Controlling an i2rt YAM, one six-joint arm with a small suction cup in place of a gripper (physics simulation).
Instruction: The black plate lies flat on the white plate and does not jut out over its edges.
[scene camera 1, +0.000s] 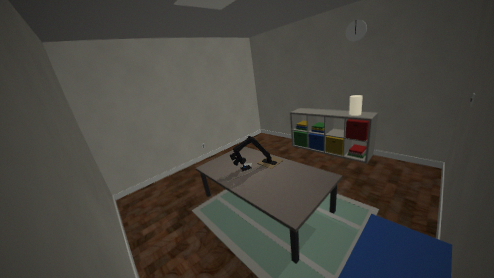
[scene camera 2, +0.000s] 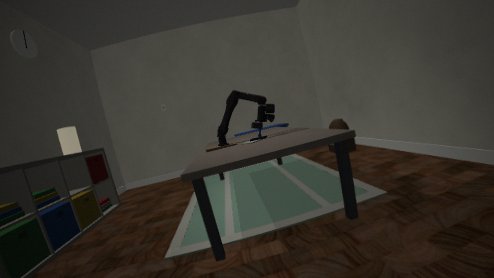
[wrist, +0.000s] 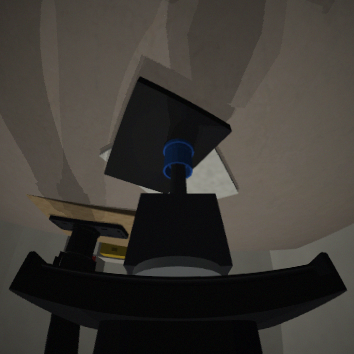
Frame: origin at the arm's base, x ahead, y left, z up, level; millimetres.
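Seen in the pictures: end effector, tool point: (scene camera 1: 244, 167) (scene camera 2: 259, 138) (wrist: 177, 149); arm's base, origin of the base link: (scene camera 1: 269, 162) (scene camera 2: 223, 145) (wrist: 87, 225).
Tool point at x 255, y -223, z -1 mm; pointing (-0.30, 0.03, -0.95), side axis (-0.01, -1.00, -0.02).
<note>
Offsets run from my tool point to a thing's middle. Level surfaces: height alone.
The black plate {2 mm back, 22 mm left, 2 mm up} (scene camera 1: 246, 168) (scene camera 2: 256, 139) (wrist: 142, 132) is a dark square under the blue suction cup of my gripper (scene camera 1: 244, 165) (scene camera 2: 259, 134) (wrist: 178, 148). The cup is at its upper face, with no gap that I can see; the suction is off, so I call the gripper open. The white plate {51 mm back, 1 mm left, 6 mm down} (scene camera 2: 247, 143) (wrist: 215, 177) lies on the table, partly hidden by the black one. In the wrist view the black plate is turned against it and juts far out over its far edge. The black plate looks slightly tilted, with a shadow beyond its far edge. Whether the plates touch is hidden.
The arm's base stands on a wooden board (scene camera 1: 278, 162) (wrist: 45, 203) on the grey-brown table {9 mm down} (scene camera 1: 295, 192) (scene camera 2: 280, 145), near the white plate. The arm's shadow falls across the table. A shelf unit (scene camera 1: 333, 113) with bins and a lamp (scene camera 1: 355, 105) stands by the wall.
</note>
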